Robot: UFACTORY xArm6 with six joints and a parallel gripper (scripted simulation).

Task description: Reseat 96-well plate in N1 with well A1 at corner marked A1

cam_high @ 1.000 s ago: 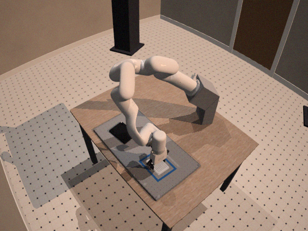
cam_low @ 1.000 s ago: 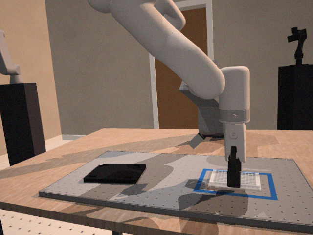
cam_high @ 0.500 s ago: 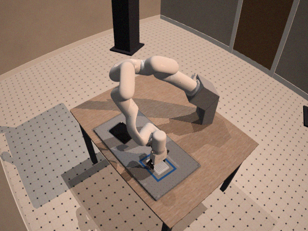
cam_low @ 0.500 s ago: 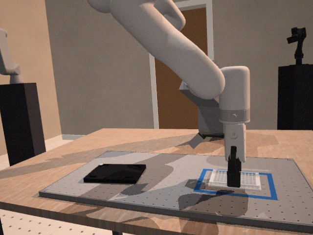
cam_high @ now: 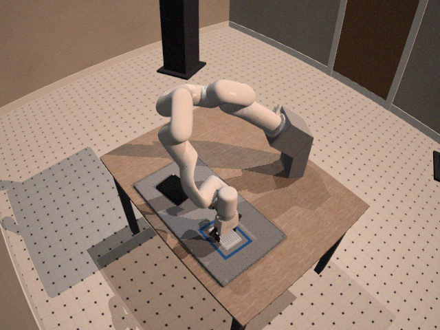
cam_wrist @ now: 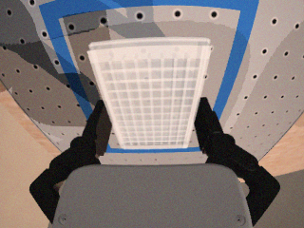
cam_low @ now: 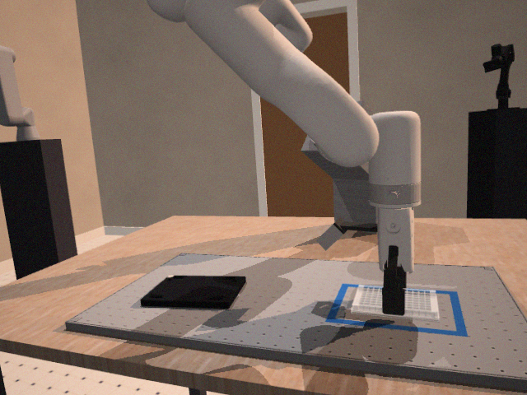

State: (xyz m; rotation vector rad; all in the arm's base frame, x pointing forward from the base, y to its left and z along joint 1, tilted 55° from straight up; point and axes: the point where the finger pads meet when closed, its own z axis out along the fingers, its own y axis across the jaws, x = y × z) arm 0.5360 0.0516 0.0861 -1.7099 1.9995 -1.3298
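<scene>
The black plate nest N1 is 120 mm behind my hand, 330 mm to the right of it and 10 mm below it. The rest, counted from my hand: 96-well plate (10 mm below).
</scene>
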